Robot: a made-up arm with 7 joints. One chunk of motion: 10 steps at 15 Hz.
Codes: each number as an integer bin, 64 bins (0 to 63) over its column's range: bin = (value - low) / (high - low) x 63, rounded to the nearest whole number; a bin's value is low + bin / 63 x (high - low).
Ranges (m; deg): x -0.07..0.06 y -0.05..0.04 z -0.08..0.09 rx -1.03..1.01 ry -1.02..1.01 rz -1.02..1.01
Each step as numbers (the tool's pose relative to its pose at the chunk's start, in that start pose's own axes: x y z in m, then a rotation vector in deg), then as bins.
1 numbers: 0.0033 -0.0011 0.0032 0.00 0.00 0.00
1 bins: 36 34 31 32 32 32
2 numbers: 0.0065 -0.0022 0.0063 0.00 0.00 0.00
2 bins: 37 33 32 32 32 32
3 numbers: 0.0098 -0.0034 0.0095 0.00 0.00 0.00
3 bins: 39 33 33 32 32 32
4 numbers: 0.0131 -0.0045 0.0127 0.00 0.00 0.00
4 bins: 40 32 34 32 32 32
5 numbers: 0.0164 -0.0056 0.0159 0.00 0.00 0.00
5 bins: 42 31 36 32 32 32
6 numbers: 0.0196 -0.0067 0.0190 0.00 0.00 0.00
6 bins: 43 30 37 32 32 32
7 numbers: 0.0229 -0.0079 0.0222 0.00 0.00 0.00
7 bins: 45 29 38 32 32 32
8 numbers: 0.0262 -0.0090 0.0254 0.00 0.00 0.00
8 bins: 47 29 39 32 32 32
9 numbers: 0.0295 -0.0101 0.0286 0.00 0.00 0.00
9 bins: 48 28 40 32 32 32
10 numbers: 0.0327 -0.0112 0.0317 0.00 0.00 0.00
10 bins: 50 27 41 32 32 32
